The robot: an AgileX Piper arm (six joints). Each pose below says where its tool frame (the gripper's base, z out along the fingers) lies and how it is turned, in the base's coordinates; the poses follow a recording.
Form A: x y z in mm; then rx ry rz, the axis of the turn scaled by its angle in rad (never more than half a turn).
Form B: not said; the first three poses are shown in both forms.
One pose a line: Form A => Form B
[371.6 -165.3 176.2 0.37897 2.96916 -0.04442] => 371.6 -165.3 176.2; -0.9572 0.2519 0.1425; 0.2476 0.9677 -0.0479; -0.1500 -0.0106 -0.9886
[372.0 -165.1 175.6 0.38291 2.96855 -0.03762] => 372.0 -165.1 175.6; -0.9565 0.2542 0.1432; 0.2505 0.9671 -0.0437; -0.1496 -0.0059 -0.9887
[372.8 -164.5 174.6 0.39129 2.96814 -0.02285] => 372.8 -164.5 174.6; -0.9551 0.2589 0.1439; 0.2566 0.9659 -0.0343; -0.1479 0.0042 -0.9890
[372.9 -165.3 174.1 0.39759 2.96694 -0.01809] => 372.9 -165.3 174.1; -0.9540 0.2627 0.1446; 0.2609 0.9648 -0.0315; -0.1478 0.0077 -0.9890
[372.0 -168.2 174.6 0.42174 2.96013 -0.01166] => 372.0 -168.2 174.6; -0.9490 0.2783 0.1484; 0.2771 0.9604 -0.0290; -0.1506 0.0136 -0.9885
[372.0 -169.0 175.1 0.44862 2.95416 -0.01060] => 372.0 -169.0 175.1; -0.9434 0.2957 0.1501; 0.2946 0.9552 -0.0299; -0.1523 0.0160 -0.9882
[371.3 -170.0 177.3 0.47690 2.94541 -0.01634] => 371.3 -170.0 177.3; -0.9368 0.3144 0.1534; 0.3127 0.9492 -0.0359; -0.1568 0.0144 -0.9875
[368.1 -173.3 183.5 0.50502 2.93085 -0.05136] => 368.1 -173.3 183.5; -0.9288 0.3351 0.1581; 0.3294 0.9422 -0.0620; -0.1697 -0.0055 -0.9855
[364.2 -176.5 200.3 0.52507 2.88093 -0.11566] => 364.2 -176.5 200.3; -0.9144 0.3566 0.1918; 0.3401 0.9334 -0.1142; -0.2198 -0.0392 -0.9748
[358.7 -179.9 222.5 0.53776 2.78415 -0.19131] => 358.7 -179.9 222.5; -0.8855 0.3823 0.2642; 0.3426 0.9211 -0.1848; -0.3140 -0.0731 -0.9466
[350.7 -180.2 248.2 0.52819 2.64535 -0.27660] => 350.7 -180.2 248.2; -0.8366 0.4053 0.3686; 0.3202 0.9077 -0.2711; -0.4445 -0.1088 -0.8892
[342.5 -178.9 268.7 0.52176 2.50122 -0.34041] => 342.5 -178.9 268.7; -0.7695 0.4330 0.4694; 0.2918 0.8922 -0.3447; -0.5680 -0.1283 -0.8130
